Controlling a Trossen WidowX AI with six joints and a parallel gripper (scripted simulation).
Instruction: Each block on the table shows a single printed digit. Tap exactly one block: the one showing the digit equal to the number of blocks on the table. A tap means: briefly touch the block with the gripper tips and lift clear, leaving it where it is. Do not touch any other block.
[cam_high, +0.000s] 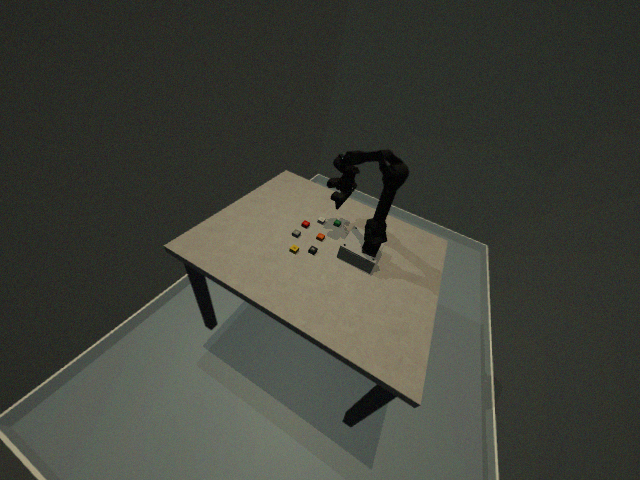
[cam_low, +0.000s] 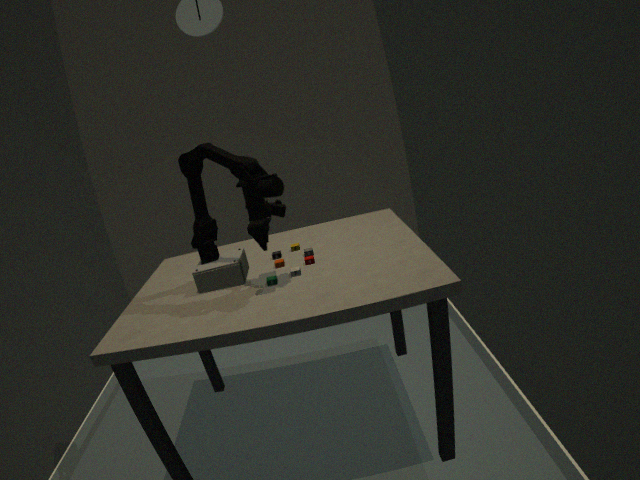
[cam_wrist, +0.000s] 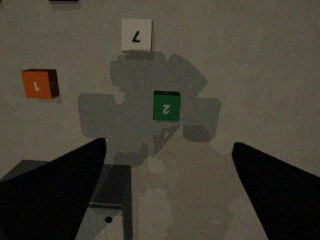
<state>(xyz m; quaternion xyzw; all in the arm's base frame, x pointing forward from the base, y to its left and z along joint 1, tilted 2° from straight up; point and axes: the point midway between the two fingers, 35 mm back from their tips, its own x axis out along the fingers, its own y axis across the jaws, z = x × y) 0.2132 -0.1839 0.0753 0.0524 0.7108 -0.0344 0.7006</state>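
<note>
Now: the white block 70 mm ahead of my gripper tip, 20 mm to the left of it and 120 mm below it. Also, from my gripper tip: red block (130 mm ahead, 100 mm to the left, 120 mm below); green block (10 mm behind, 120 mm below); orange block (30 mm ahead, 150 mm to the left, 120 mm below).
</note>
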